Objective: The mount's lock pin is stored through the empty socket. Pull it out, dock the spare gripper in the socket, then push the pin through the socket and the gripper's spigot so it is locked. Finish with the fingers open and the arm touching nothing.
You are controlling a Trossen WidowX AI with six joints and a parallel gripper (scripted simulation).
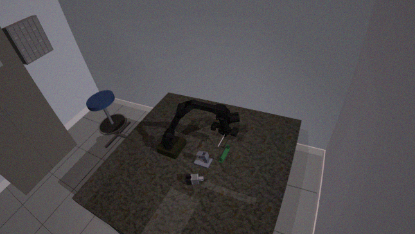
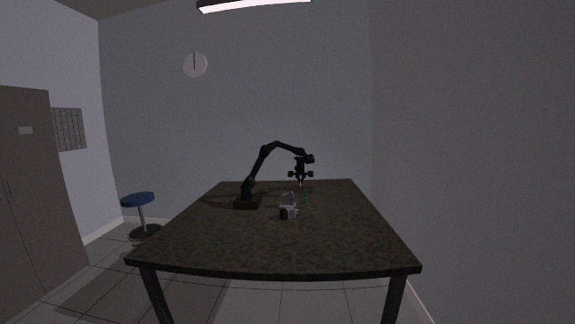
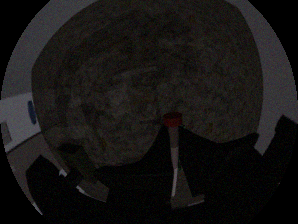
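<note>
The green bracket is 9 cm to the right of my gripper tip, 7 cm below it and 2 cm ahead of it. From my gripper tip the other things lie so: grey mount: 19 cm to the right, 9 cm behind, 4 cm below; spare gripper: 36 cm to the right, 9 cm behind, 6 cm below.
</note>
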